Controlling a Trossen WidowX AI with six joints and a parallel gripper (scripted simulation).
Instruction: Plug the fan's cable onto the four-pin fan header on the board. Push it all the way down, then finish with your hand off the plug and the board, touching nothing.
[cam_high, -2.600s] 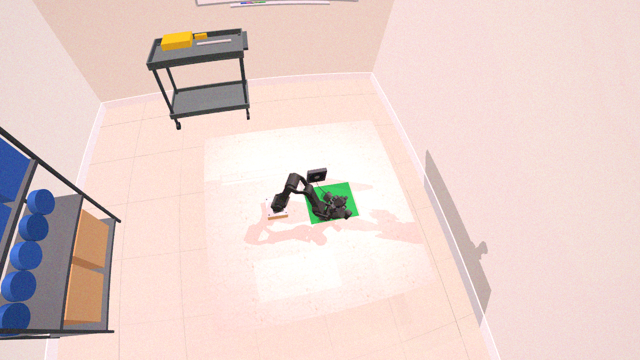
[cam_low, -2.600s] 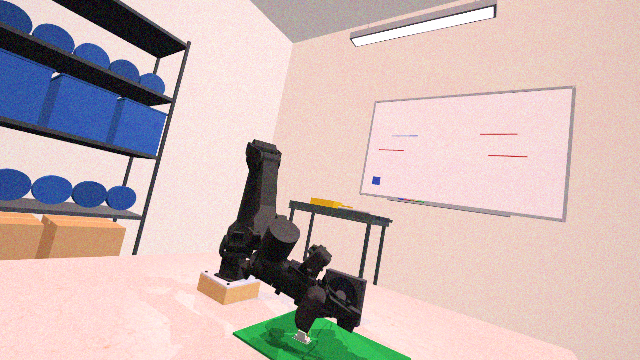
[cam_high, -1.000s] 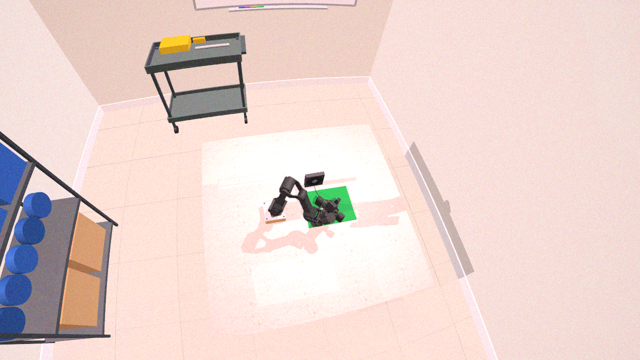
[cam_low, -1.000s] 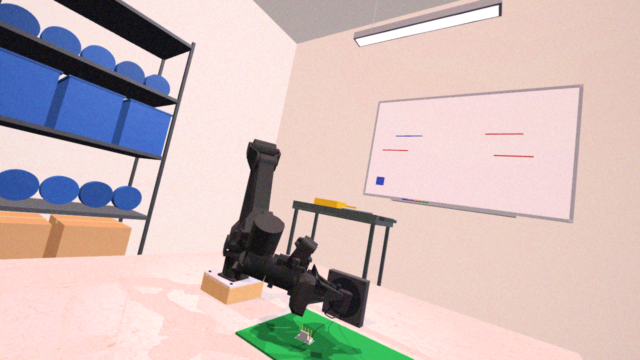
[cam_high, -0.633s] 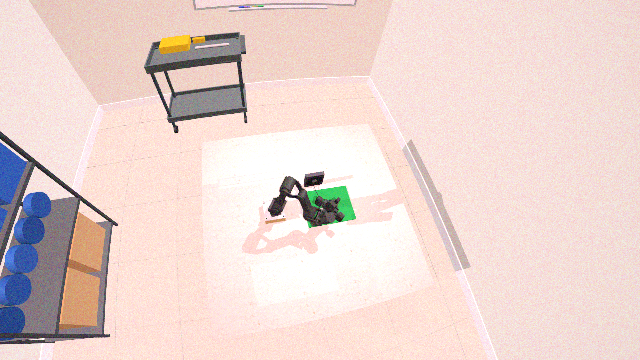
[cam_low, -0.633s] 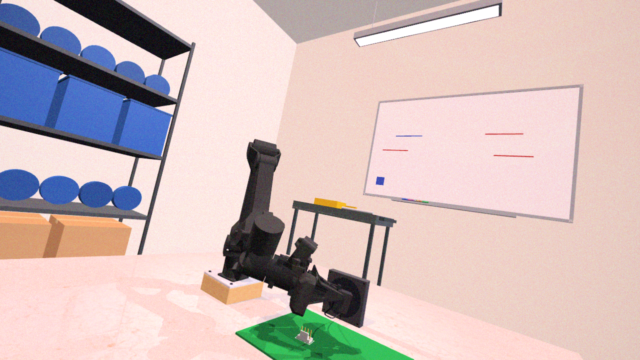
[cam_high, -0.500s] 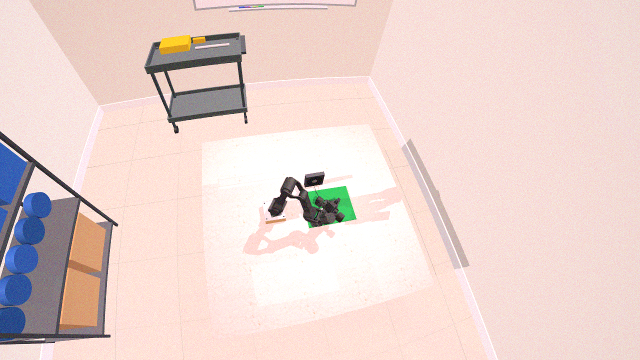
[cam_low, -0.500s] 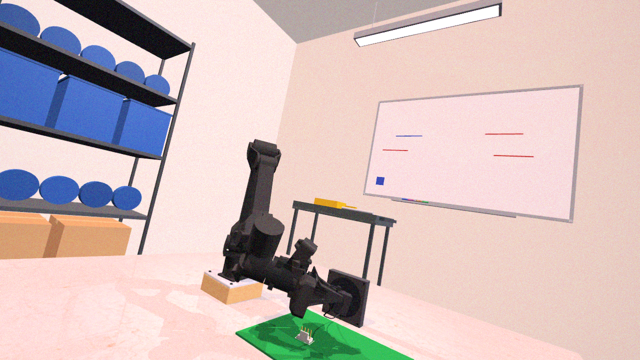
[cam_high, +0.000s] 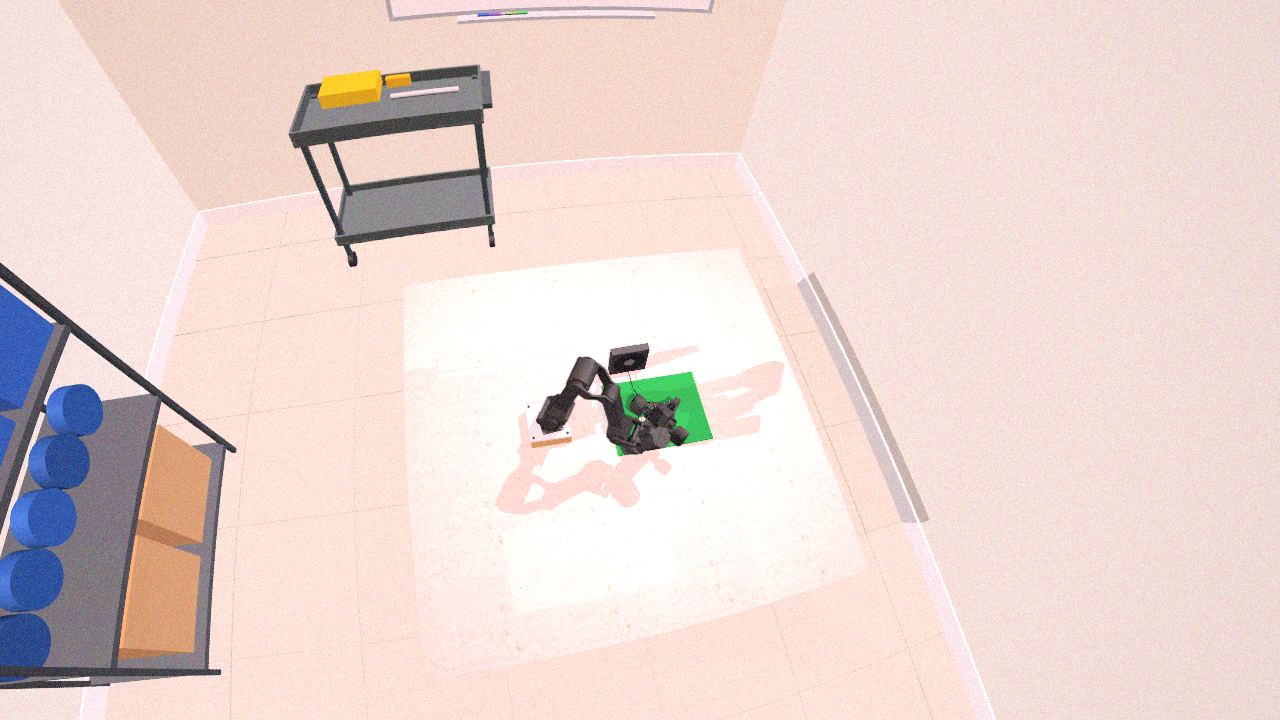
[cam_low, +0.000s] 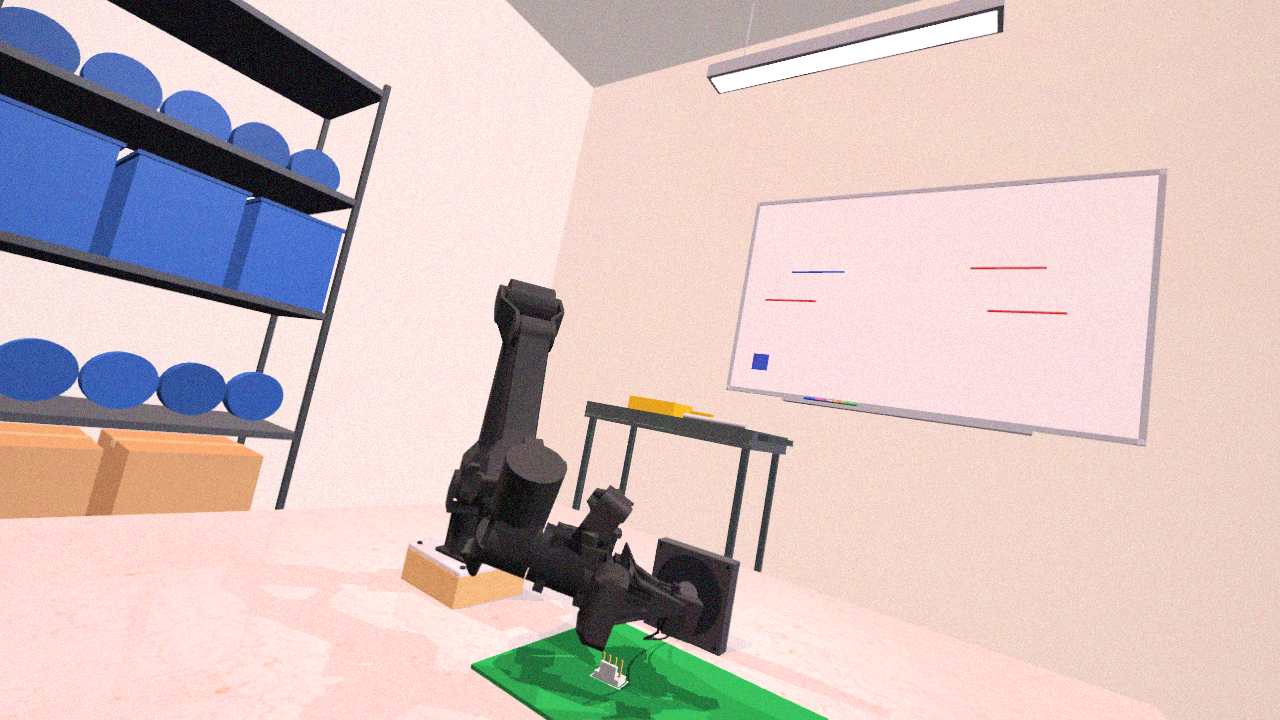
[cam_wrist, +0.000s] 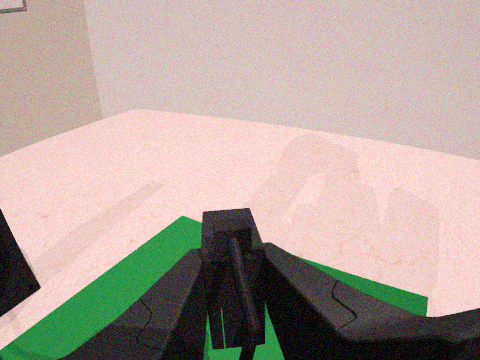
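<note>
Right now the green board is 120 mm below my gripper tip, 30 mm to the left of it and 30 mm behind it. Round my gripper tip: fan 200 mm to the left, 60 mm behind, 50 mm below; dark plug 10 mm below.
</note>
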